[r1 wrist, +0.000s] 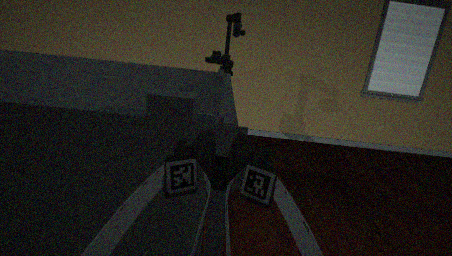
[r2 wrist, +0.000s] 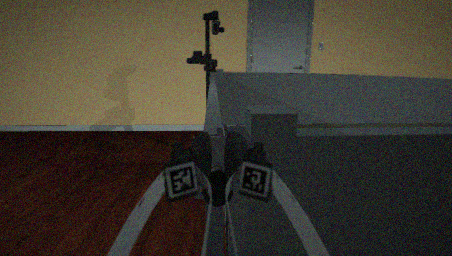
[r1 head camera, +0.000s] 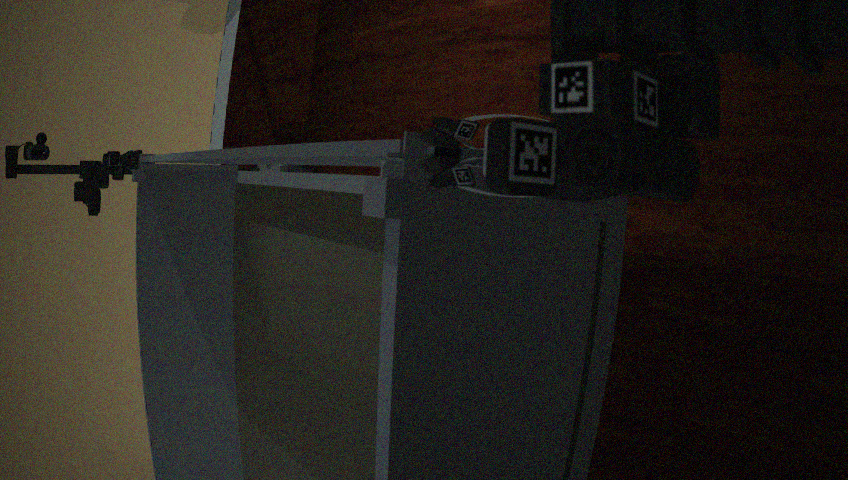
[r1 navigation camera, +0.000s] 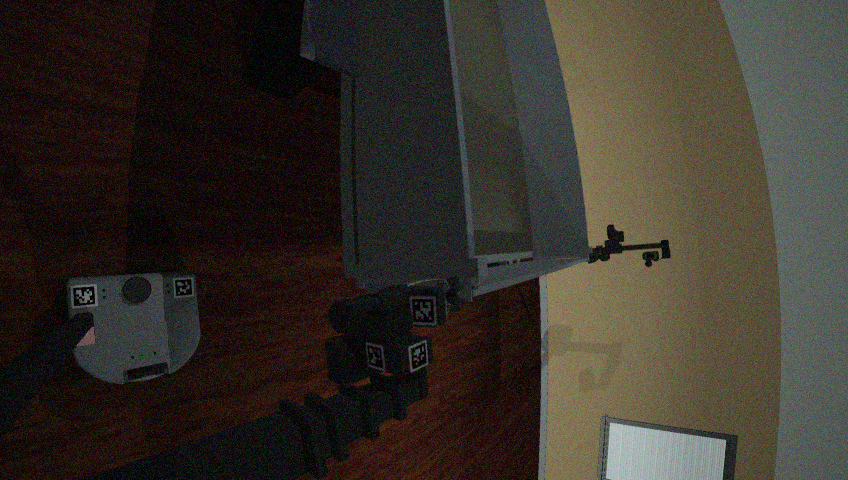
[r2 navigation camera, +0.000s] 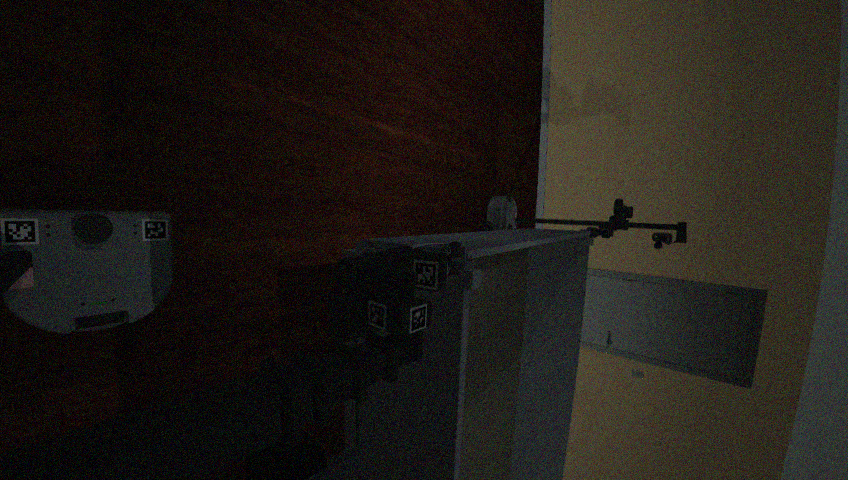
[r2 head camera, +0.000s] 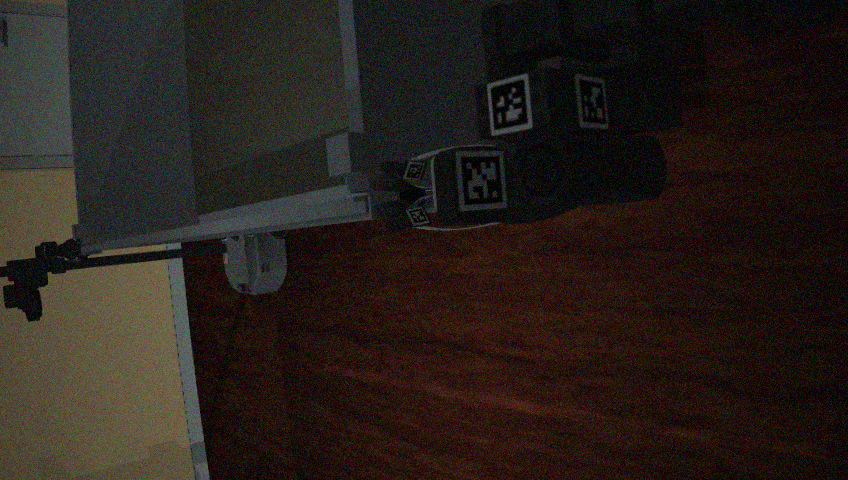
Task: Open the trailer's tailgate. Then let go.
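The trailer (r1 head camera: pixel 505 309) (r1 navigation camera: pixel 404 166) (r2 head camera: pixel 410 71) is a large grey box with a long side wall beside each robot. Its tailgate (r1 head camera: pixel 297 151) (r2 head camera: pixel 267 215) (r2 wrist: pixel 213 107) spans the end between the two robots and looks upright, with a narrow strip of reddish floor showing along it in the r1 head view. The r1 gripper (r1 head camera: pixel 440 151) (r1 wrist: pixel 217 150) is shut on the grey piece at one end of the tailgate. The r2 gripper (r2 head camera: pixel 395 193) (r2 wrist: pixel 217 150) is shut on the opposite end. The fingers partly hide both held pieces.
r1's base (r2 head camera: pixel 255 264) (r2 navigation camera: pixel 501 211) stands on the wooden floor across the trailer's end from r2. r2's wrist and arm (r1 head camera: pixel 95 172) show at the far corner. A grey door (r2 wrist: pixel 280 37) and a window (r1 wrist: pixel 407 47) are in the yellow walls.
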